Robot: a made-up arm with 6 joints. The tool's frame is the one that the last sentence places.
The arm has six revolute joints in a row. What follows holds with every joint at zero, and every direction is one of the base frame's.
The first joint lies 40 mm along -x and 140 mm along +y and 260 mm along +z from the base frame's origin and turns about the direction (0.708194, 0.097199, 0.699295), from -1.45 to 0.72 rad.
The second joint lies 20 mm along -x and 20 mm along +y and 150 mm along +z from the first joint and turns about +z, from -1.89 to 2.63 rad.
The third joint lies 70 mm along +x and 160 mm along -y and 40 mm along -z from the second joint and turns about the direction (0.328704, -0.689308, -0.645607), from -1.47 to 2.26 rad.
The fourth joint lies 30 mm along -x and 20 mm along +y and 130 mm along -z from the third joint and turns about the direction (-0.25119, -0.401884, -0.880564), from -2.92 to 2.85 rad.
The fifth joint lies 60 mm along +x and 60 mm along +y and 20 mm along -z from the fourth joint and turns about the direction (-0.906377, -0.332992, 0.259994), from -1.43 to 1.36 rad.
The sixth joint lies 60 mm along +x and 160 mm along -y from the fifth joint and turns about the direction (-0.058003, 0.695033, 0.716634), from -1.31 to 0.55 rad.
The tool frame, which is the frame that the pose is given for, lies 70 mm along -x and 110 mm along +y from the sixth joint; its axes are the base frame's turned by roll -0.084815, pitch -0.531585 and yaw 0.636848 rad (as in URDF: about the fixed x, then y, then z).
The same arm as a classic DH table. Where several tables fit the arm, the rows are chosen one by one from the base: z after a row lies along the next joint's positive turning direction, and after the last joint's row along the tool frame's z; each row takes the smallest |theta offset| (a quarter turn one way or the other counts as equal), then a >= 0, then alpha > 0; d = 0 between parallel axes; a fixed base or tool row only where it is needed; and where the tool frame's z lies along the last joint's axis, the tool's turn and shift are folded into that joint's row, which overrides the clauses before.
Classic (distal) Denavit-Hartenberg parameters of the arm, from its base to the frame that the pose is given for. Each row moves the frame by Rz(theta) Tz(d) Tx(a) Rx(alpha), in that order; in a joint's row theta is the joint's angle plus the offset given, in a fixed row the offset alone. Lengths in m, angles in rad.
base (fixed): theta_offset -1.4344; d 0.2801; a -0.1441; alpha -0.7964
joint 1: theta_offset 0; d -0.0527; a -0.0225; alpha 0.7964
joint 2: theta_offset -1.2622; d 0.2743; a 0.0057; alpha -2.2726
joint 3: theta_offset -0.6666; d 0.1647; a -0.0592; alpha -0.7029
joint 4: theta_offset -1.0163; d 0.1514; a -0.0339; alpha -1.4378
joint 5: theta_offset 0.4399; d -0.0783; a 0.1267; alpha -1.5633
joint 6: theta_offset 0.6257; d -0.014; a -0.0957; alpha 1.0695
tool (fixed): theta_offset 0.8862; d -0.042; a 0; alpha 0
Joint limits (rad, base to tool): -1.45..0.72 -1.89..2.63 -1.47..2.26 -2.92..2.85 -1.43..1.36 -1.31..0.55

